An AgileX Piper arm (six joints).
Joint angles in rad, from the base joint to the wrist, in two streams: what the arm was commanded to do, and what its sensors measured. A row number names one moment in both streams.
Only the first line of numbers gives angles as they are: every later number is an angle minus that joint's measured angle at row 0.
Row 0, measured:
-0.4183, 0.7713, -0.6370, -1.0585, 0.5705, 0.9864
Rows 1 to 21, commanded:
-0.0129, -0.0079, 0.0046, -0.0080, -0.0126, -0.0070
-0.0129, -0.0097, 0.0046, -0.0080, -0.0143, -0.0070
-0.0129, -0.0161, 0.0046, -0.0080, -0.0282, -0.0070
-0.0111, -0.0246, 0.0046, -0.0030, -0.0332, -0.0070
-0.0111, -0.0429, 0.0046, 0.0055, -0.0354, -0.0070
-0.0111, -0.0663, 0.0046, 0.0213, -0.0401, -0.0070
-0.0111, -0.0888, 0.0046, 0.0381, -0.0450, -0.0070
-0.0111, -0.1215, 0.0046, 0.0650, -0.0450, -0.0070
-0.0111, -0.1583, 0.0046, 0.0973, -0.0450, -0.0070
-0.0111, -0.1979, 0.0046, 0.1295, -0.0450, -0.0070
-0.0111, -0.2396, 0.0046, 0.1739, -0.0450, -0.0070
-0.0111, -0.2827, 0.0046, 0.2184, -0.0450, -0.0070
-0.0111, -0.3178, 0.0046, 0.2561, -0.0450, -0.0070
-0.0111, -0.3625, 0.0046, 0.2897, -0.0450, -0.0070
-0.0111, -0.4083, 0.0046, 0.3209, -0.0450, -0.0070
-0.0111, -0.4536, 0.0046, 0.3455, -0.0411, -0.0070
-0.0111, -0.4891, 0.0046, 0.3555, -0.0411, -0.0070
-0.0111, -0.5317, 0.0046, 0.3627, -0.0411, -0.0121
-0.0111, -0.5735, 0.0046, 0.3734, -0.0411, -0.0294
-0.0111, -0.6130, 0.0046, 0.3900, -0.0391, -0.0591
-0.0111, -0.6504, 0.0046, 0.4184, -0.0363, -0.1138
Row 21, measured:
-0.0056, -0.5148, 0.0000, 0.3453, -0.0394, -0.0071
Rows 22 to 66, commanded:
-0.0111, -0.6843, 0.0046, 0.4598, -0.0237, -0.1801
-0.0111, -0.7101, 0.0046, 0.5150, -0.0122, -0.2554
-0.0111, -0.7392, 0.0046, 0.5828, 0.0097, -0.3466
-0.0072, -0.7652, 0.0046, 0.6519, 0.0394, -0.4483
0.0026, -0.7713, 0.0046, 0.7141, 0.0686, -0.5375
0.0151, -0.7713, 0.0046, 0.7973, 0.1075, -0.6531
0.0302, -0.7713, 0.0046, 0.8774, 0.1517, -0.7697
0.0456, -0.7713, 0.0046, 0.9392, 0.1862, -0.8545
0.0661, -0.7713, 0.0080, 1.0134, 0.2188, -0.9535
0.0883, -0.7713, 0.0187, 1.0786, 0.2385, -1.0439
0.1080, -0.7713, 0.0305, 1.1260, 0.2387, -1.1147
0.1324, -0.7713, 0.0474, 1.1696, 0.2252, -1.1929
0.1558, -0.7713, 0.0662, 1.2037, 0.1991, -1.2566
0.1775, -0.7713, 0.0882, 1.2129, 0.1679, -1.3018
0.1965, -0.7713, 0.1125, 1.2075, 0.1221, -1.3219
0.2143, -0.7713, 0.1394, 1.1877, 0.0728, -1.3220
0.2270, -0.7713, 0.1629, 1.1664, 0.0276, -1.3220
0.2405, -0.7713, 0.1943, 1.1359, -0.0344, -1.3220
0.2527, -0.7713, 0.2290, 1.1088, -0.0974, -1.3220
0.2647, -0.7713, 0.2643, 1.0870, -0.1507, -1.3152
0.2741, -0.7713, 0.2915, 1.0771, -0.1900, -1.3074
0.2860, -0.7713, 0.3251, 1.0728, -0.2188, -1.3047
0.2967, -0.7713, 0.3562, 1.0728, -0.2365, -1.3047
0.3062, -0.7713, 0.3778, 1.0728, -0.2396, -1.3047
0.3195, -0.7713, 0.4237, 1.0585, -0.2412, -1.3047
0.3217, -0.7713, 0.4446, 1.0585, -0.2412, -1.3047
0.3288, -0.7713, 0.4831, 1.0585, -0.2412, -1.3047
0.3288, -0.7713, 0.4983, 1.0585, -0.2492, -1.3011
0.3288, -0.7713, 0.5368, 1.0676, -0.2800, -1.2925
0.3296, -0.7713, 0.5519, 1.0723, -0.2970, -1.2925
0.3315, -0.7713, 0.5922, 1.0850, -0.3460, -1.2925
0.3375, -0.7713, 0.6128, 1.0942, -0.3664, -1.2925
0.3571, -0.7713, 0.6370, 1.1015, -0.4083, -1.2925
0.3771, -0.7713, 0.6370, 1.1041, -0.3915, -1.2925
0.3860, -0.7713, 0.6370, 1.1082, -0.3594, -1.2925
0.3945, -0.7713, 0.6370, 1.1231, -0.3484, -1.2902
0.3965, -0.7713, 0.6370, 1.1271, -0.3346, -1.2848
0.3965, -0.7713, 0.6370, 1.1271, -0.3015, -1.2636
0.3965, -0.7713, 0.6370, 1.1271, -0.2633, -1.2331
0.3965, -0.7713, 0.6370, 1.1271, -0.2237, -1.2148
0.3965, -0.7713, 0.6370, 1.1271, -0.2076, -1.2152
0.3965, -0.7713, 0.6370, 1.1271, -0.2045, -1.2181
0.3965, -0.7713, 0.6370, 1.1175, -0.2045, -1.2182
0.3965, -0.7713, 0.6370, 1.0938, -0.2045, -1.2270
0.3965, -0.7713, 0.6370, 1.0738, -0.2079, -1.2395
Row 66, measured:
0.3939, -0.7695, 0.6331, 1.1202, -0.2159, -1.2277
